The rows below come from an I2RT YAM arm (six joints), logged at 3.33 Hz.
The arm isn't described. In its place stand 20 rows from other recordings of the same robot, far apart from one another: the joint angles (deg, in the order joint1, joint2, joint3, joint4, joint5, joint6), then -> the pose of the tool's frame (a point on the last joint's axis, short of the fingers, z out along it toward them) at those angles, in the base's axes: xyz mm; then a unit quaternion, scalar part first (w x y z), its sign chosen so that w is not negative.
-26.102 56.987 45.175 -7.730 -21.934 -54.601 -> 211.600 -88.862 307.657 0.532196 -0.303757 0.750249 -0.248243
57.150 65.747 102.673 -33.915 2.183 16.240 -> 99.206 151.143 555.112 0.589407 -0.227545 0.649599 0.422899
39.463 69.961 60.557 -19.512 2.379 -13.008 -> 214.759 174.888 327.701 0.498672 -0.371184 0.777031 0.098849
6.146 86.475 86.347 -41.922 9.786 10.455 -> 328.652 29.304 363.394 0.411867 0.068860 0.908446 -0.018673
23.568 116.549 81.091 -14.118 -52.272 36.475 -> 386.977 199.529 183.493 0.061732 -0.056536 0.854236 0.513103
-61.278 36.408 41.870 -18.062 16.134 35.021 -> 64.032 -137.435 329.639 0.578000 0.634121 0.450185 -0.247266
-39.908 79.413 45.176 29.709 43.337 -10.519 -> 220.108 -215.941 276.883 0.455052 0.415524 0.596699 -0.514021
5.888 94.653 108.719 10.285 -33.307 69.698 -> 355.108 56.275 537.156 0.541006 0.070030 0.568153 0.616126
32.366 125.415 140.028 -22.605 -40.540 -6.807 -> 405.708 284.528 434.474 0.542400 -0.451472 0.590765 0.391116
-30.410 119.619 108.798 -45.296 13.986 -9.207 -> 394.859 -241.732 265.830 0.232647 0.209555 0.926752 -0.207586
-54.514 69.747 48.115 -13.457 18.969 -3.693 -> 145.325 -223.777 264.744 0.326220 0.444189 0.757965 -0.348949
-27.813 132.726 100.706 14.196 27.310 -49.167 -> 469.307 -266.040 196.073 0.329276 -0.008842 0.797440 -0.505559
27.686 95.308 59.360 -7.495 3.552 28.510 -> 317.603 164.156 205.798 0.361865 0.018850 0.918042 0.160929
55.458 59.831 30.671 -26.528 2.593 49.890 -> 110.346 157.463 184.265 0.196004 -0.039732 0.954457 0.221394
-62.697 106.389 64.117 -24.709 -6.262 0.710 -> 168.083 -317.147 145.696 0.198347 0.504916 0.838154 -0.056714
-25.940 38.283 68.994 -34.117 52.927 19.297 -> 66.761 -64.061 448.098 0.594100 0.532678 0.483902 -0.359357
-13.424 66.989 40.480 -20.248 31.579 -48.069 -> 223.567 -72.526 224.836 0.175408 -0.170640 0.883841 -0.398672
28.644 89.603 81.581 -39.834 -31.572 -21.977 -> 288.709 178.936 325.361 0.330634 -0.472311 0.769921 0.273542
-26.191 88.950 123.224 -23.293 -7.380 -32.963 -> 263.259 -124.392 585.830 0.689804 -0.087065 0.630846 -0.344417
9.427 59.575 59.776 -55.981 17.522 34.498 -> 190.967 20.842 312.746 0.324116 0.248762 0.912347 -0.026258
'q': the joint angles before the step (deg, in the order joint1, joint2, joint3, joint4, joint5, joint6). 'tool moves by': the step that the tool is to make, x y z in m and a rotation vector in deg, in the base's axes. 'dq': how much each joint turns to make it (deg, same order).
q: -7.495, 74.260, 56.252, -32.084, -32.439, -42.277
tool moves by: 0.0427, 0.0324, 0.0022, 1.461, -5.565, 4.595
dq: 7.058, 7.649, 4.401, 10.623, 0.360, 3.605
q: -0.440, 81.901, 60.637, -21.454, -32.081, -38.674
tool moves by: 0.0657, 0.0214, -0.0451, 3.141, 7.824, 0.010
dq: 3.338, 17.750, 8.963, 3.965, -0.001, 5.530
